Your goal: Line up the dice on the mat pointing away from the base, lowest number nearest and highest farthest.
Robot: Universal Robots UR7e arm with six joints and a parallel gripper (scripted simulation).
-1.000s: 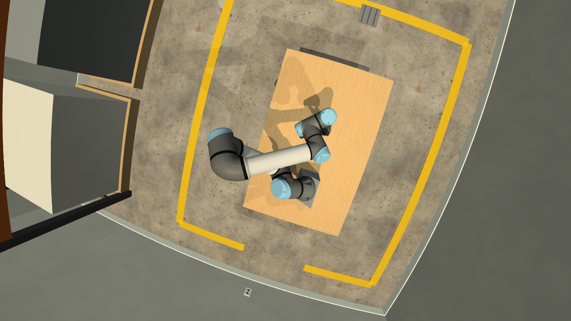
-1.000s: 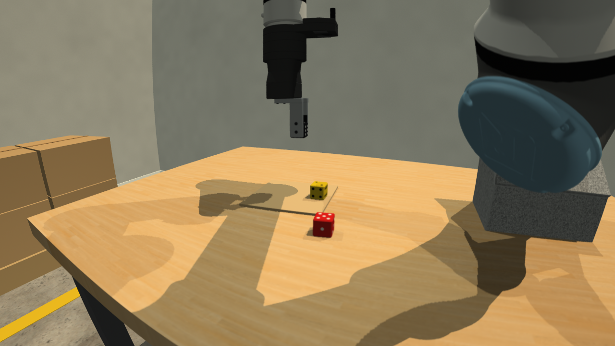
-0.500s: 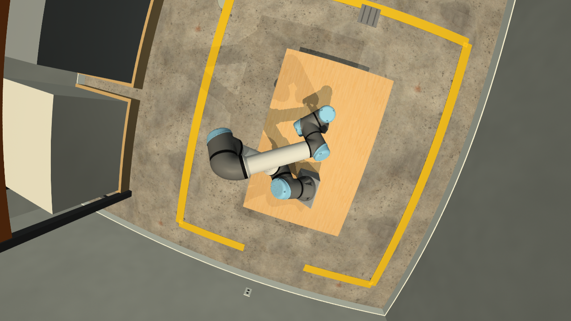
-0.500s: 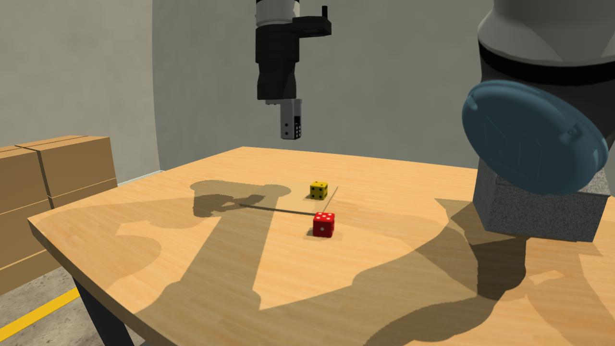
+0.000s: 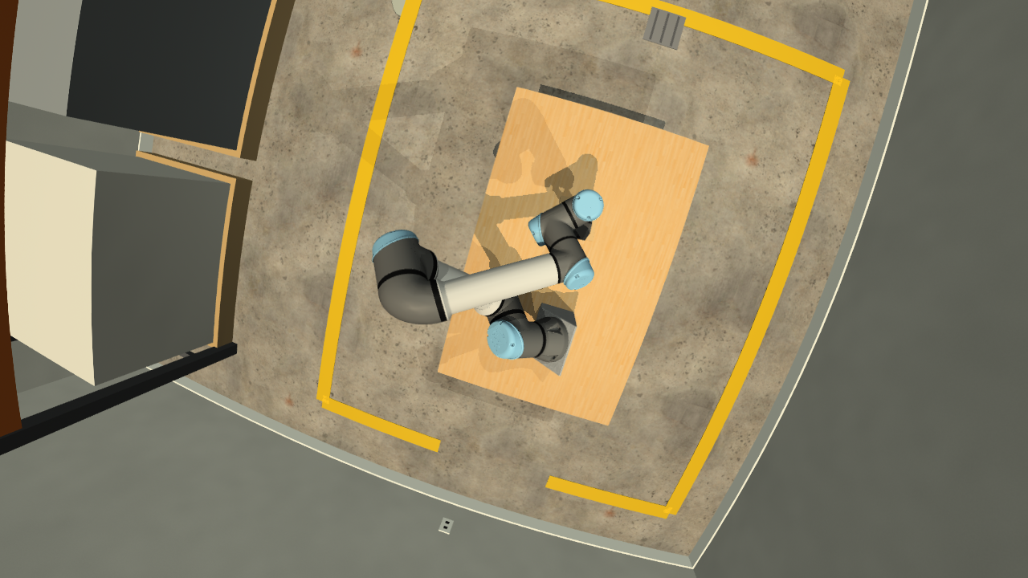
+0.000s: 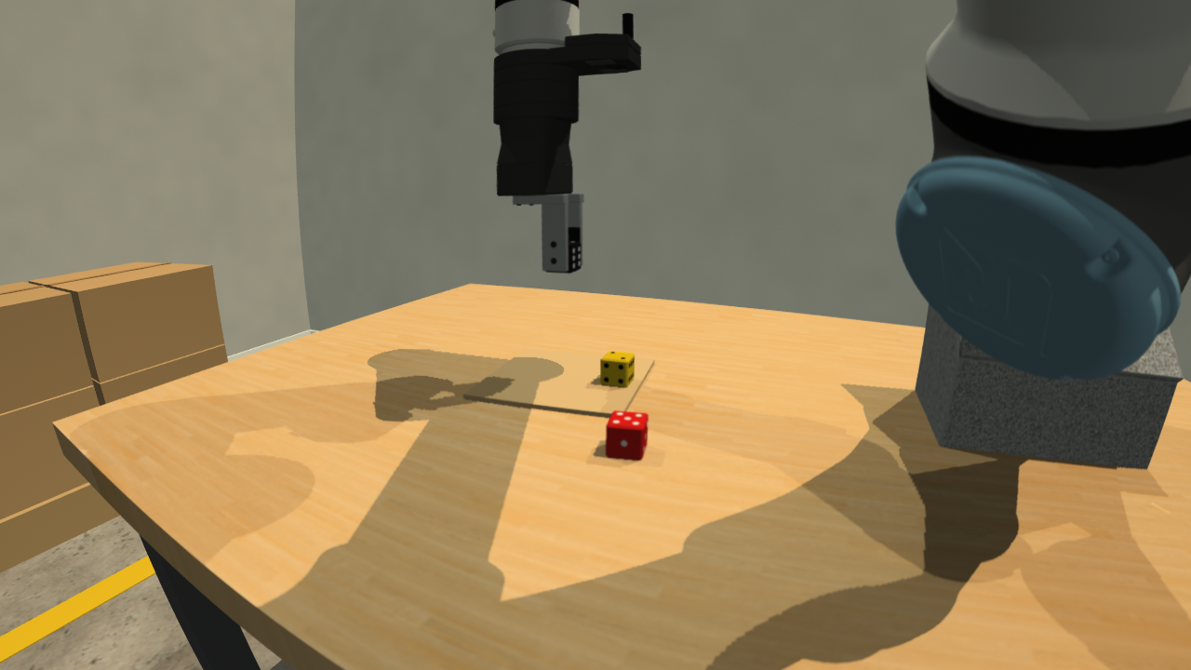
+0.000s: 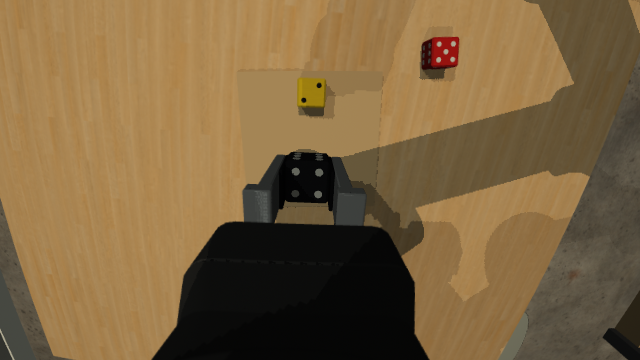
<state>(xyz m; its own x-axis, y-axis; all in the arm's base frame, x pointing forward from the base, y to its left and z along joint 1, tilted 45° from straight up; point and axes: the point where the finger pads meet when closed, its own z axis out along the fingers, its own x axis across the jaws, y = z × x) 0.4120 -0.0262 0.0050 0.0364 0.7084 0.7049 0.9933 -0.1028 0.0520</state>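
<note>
The tan mat lies 12 cm below my hand. Also, from my hand: red die: 9 cm behind, 12 cm to the left, 11 cm below; black die: 1 cm below; yellow die: 5 cm behind, 11 cm below.
</note>
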